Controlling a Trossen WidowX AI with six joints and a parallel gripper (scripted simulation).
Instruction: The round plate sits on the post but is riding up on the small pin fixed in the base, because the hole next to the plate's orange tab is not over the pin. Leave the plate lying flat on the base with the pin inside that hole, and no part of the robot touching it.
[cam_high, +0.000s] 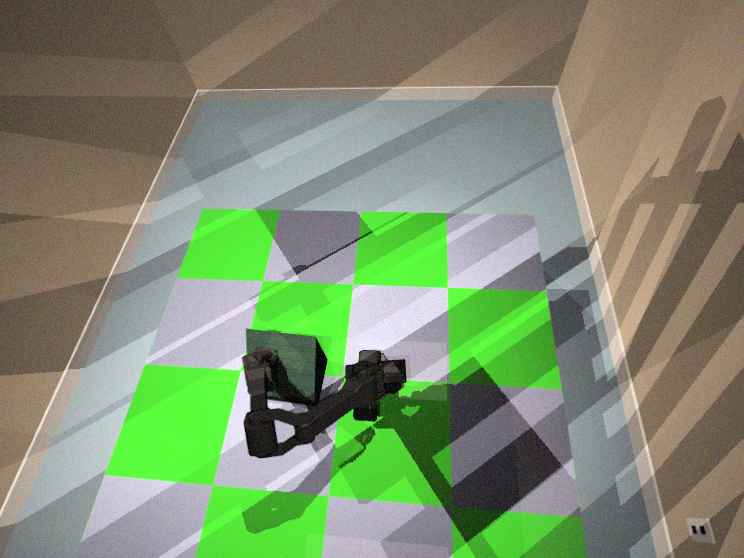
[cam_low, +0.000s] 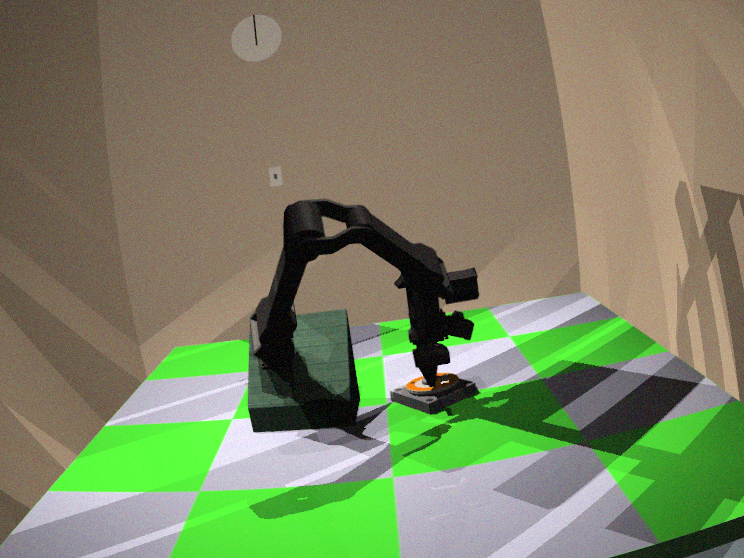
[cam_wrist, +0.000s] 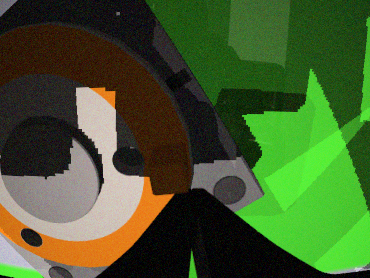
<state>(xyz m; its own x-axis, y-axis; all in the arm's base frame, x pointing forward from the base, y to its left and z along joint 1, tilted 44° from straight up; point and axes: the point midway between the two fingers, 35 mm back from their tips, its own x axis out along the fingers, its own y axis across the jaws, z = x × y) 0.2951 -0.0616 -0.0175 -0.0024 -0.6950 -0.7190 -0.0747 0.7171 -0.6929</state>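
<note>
Now: gripper tip 50 mm to the right of the square base and 20 mm above it. The rest, counted from my gripper tip: round plate: 30 mm to the left, 10 mm below, 10 mm ahead.
</note>
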